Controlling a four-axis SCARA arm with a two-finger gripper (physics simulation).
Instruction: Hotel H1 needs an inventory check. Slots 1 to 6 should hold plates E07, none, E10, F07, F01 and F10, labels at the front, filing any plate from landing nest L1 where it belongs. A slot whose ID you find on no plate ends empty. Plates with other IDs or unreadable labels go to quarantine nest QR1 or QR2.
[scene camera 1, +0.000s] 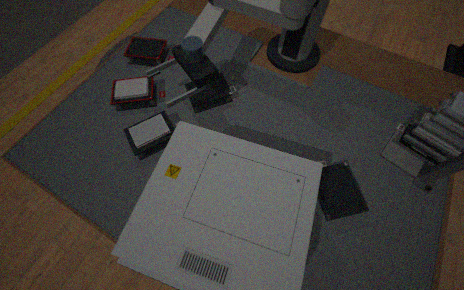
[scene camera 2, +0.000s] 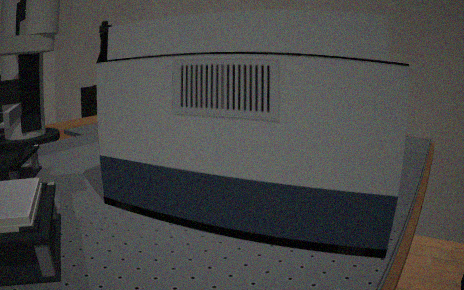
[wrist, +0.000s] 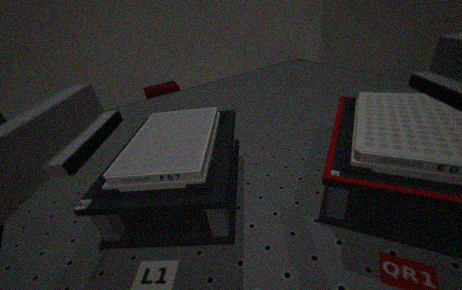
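Seen in the pictures: gripper, fingertip midpoint: (scene camera 1: 156, 89) (wrist: 257, 82); arm's base, link origin: (scene camera 1: 292, 53) (scene camera 2: 26, 141).
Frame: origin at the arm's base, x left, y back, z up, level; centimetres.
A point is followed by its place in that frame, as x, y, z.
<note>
My gripper (scene camera 1: 159, 89) @[-31.1, -57.0, 14.9] (wrist: 257, 82) @[-31.1, -57.0, 14.9] is open and empty, its fingers reaching toward the nests. A white plate (scene camera 1: 149, 131) @[-27.1, -69.7, 7.7] (scene camera 2: 17, 200) @[-26.8, -71.7, 7.7] (wrist: 165, 142) @[-27.0, -68.0, 7.7] sits on dark nest L1 (scene camera 1: 137, 151) @[-26.6, -77.6, 6.3] (wrist: 160, 201) @[-24.9, -62.0, 6.3]; its faint label seems to read F07. A white welled plate (scene camera 1: 132, 88) @[-45.4, -57.9, 7.7] (wrist: 410, 125) @[-45.3, -57.0, 7.7] sits on red-rimmed nest QR1 (wrist: 341, 150) @[-40.1, -59.0, 6.3]; its label starts with E and is partly unreadable. Nest QR2 (scene camera 1: 146, 49) @[-56.1, -37.3, 6.3] has a bare dark top. The hotel (scene camera 1: 440, 137) @[55.1, -32.2, 19.4] stands at the right in scene camera 1; its slot labels cannot be read.
A large white instrument (scene camera 1: 240, 200) @[13.9, -78.0, 25.8] (scene camera 2: 250, 135) @[-6.5, -87.1, 13.0] stands beside L1. A dark stand (scene camera 1: 212, 100) @[-15.6, -46.1, 6.0] lies partly under the arm, another (scene camera 1: 345, 190) @[40.1, -54.9, 6.3] right of the instrument. The arm's round base (scene camera 1: 293, 54) @[2.0, -7.7, 6.3] is at the back. A red block (wrist: 161, 89) shows behind L1.
</note>
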